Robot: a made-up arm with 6 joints. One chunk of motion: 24 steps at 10 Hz.
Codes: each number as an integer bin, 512 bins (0 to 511) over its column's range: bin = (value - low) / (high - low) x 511, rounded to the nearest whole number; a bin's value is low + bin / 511 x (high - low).
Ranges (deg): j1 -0.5..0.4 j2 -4.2..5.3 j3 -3.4..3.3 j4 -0.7..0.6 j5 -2.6..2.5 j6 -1..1
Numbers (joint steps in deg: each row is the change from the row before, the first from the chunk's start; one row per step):
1: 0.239 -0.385 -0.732 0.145 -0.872 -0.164
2: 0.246 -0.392 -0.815 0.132 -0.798 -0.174
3: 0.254 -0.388 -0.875 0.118 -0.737 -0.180
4: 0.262 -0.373 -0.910 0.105 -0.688 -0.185
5: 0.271 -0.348 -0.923 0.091 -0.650 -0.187
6: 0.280 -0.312 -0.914 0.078 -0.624 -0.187
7: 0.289 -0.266 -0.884 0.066 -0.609 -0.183
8: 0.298 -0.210 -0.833 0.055 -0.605 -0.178
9: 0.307 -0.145 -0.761 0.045 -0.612 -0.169
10: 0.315 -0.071 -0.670 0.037 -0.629 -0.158
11: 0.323 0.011 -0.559 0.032 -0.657 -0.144
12: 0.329 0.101 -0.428 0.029 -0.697 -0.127
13: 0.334 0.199 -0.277 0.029 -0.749 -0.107
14: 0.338 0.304 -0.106 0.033 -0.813 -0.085
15: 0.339 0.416 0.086 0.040 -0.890 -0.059
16: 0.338 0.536 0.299 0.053 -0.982 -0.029
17: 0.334 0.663 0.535 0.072 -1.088 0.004
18: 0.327 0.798 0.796 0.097 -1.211 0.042
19: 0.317 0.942 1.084 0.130 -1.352 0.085
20: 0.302 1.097 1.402 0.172 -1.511 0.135
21: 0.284 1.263 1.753 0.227 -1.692 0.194
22: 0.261 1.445 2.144 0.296 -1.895 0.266
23: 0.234 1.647 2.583 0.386 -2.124 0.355
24: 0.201 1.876 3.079 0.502 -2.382 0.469
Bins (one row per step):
1: 420 205 203 332 173 214
2: 424 205 197 327 181 211
3: 428 205 193 322 187 210
4: 433 206 190 316 192 208
5: 438 207 189 311 195 208
6: 443 209 190 306 198 208
7: 448 212 192 301 199 209
8: 453 215 196 297 200 210
9: 458 218 201 293 199 212
10: 463 222 208 290 197 215
11: 467 227 217 288 195 219
12: 471 231 227 287 191 223
13: 474 237 238 287 185 228
14: 476 242 251 288 179 234
15: 476 248 266 291 171 240
16: 476 255 282 296 162 248
17: 474 262 300 303 151 257
18: 470 269 320 313 139 266
19: 464 277 342 326 125 277
20: 455 285 366 343 109 290
21: 445 294 393 364 91 305
22: 432 304 423 392 71 323
23: 417 315 456 427 48 346
24: 398 327 494 472 22 375

